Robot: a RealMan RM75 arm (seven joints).
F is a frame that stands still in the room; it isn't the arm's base.
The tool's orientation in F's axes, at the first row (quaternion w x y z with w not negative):
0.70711, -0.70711, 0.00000, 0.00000
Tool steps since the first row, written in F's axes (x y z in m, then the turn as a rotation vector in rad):
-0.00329, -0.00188, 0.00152, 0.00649, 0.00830, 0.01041
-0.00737, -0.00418, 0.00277, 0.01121, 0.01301, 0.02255
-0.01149, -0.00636, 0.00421, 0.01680, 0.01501, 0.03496
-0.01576, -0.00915, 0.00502, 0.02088, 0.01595, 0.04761
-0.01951, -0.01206, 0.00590, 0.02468, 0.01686, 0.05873
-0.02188, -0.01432, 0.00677, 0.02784, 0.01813, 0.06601
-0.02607, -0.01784, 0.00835, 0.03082, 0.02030, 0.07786
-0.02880, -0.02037, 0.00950, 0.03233, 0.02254, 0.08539
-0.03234, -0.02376, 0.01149, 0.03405, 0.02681, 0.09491
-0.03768, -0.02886, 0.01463, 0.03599, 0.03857, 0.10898
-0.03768, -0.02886, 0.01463, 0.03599, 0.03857, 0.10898
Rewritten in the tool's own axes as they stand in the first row. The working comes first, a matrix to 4 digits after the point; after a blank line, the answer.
The tool's axes in the first row as the columns of a matrix, in F's axes (used below as rounded here):
1.0000, 0.0000, 0.0000
0.0000, 0.0000, 1.0000
0.0000, -1.0000, 0.0000

-0.00329, -0.00152, -0.00188, 0.00649, -0.01041, 0.00830
-0.00737, -0.00277, -0.00418, 0.01121, -0.02255, 0.01301
-0.01149, -0.00421, -0.00636, 0.01680, -0.03496, 0.01501
-0.01576, -0.00502, -0.00915, 0.02088, -0.04761, 0.01595
-0.01951, -0.00590, -0.01206, 0.02468, -0.05873, 0.01686
-0.02188, -0.00677, -0.01432, 0.02784, -0.06601, 0.01813
-0.02607, -0.00835, -0.01784, 0.03082, -0.07786, 0.02030
-0.02880, -0.00950, -0.02037, 0.03233, -0.08539, 0.02254
-0.03234, -0.01149, -0.02376, 0.03405, -0.09491, 0.02681
-0.03768, -0.01463, -0.02886, 0.03599, -0.10898, 0.03857
-0.03768, -0.01463, -0.02886, 0.03599, -0.10898, 0.03857

